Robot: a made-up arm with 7 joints. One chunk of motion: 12 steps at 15 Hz.
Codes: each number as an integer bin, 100 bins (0 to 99) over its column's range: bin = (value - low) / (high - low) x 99, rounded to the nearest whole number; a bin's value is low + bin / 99 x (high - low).
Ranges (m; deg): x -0.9..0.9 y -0.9..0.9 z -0.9..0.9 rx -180..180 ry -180..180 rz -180..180
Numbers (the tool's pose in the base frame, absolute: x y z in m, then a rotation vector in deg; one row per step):
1: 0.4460 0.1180 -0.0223 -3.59 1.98 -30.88
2: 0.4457 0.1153 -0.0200 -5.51 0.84 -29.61
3: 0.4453 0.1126 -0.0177 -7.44 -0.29 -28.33
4: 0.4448 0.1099 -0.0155 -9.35 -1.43 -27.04
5: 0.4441 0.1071 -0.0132 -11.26 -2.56 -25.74
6: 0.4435 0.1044 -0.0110 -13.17 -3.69 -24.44
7: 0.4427 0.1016 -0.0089 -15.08 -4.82 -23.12
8: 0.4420 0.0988 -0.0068 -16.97 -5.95 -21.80
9: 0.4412 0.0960 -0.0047 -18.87 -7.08 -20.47
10: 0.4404 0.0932 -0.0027 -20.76 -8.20 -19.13
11: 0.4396 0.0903 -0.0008 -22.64 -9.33 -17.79
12: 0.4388 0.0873 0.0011 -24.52 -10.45 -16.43
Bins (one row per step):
1: 74 56 48 49 50 41
2: 74 56 48 48 50 41
3: 74 56 49 47 49 42
4: 74 56 49 47 49 42
5: 74 55 49 46 49 42
6: 74 55 49 46 48 43
7: 74 55 49 45 48 43
8: 74 55 49 45 48 44
9: 74 55 49 44 48 44
10: 74 55 49 44 47 44
11: 74 54 49 43 47 45
12: 74 54 50 43 47 45

